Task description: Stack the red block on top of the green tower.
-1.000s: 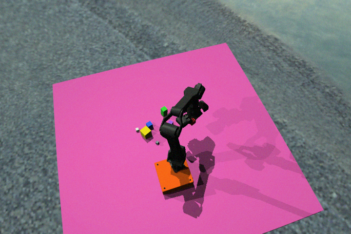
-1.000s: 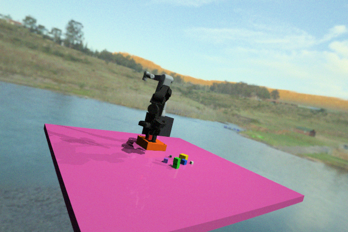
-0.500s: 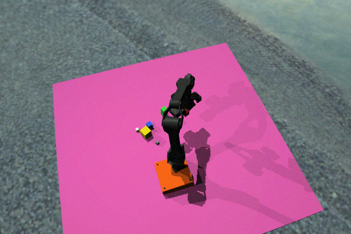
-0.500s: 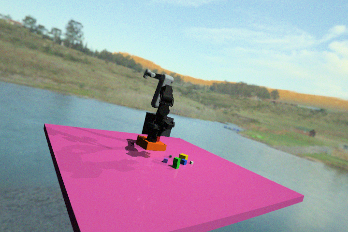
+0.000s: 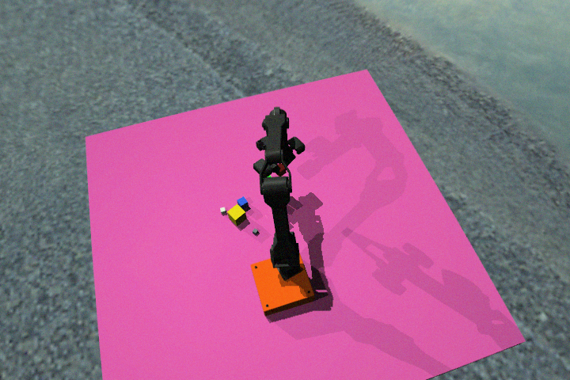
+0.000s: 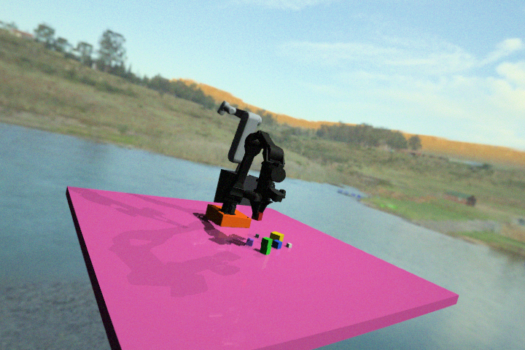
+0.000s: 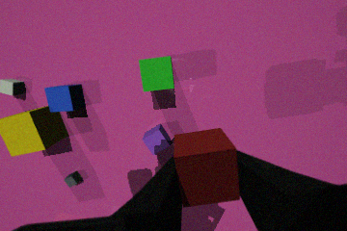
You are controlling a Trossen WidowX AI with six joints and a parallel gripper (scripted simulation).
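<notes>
Right now the small purple cube is 40 mm behind my gripper tip, 40 mm to the left of it and 120 mm below it. Also, from my gripper tip: blue cube (10 mm ahead, 160 mm to the left, 120 mm below); then red block (10 mm above); then yellow cube (30 mm behind, 200 mm to the left, 110 mm below).
</notes>
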